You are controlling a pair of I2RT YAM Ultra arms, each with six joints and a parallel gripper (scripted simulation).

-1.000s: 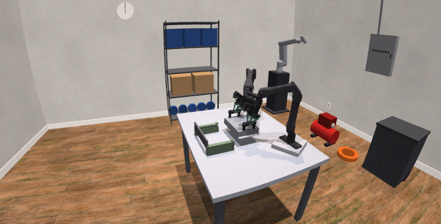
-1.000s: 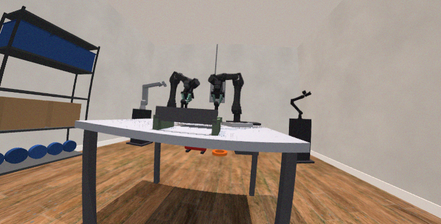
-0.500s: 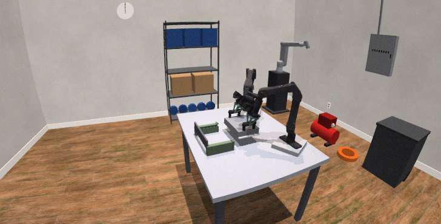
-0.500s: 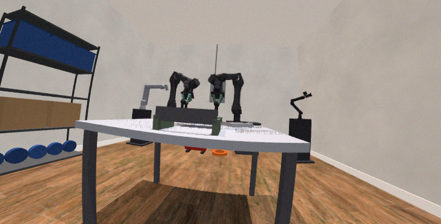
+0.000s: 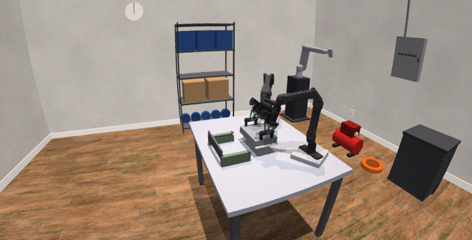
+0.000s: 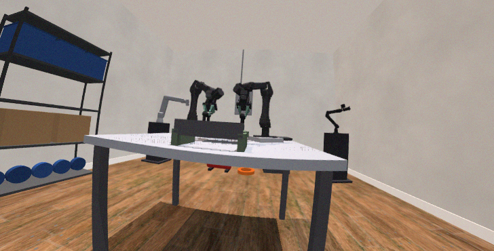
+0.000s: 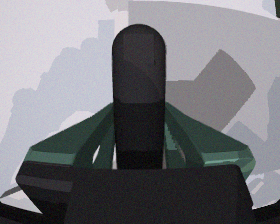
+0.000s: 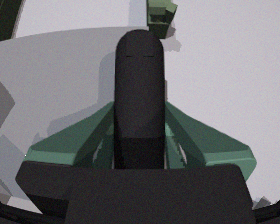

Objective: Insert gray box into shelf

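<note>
The gray box is 120 mm to the right of my left hand and 50 mm below it. The rest, counted from my left hand: dark back plate: 340 mm ahead, 110 mm to the right, 90 mm below.
The gray box is 12 cm to the left of my right hand and 5 cm below it. From my right hand the other things lie so: dark back plate: 33 cm ahead, 13 cm to the left, 9 cm below.
</note>
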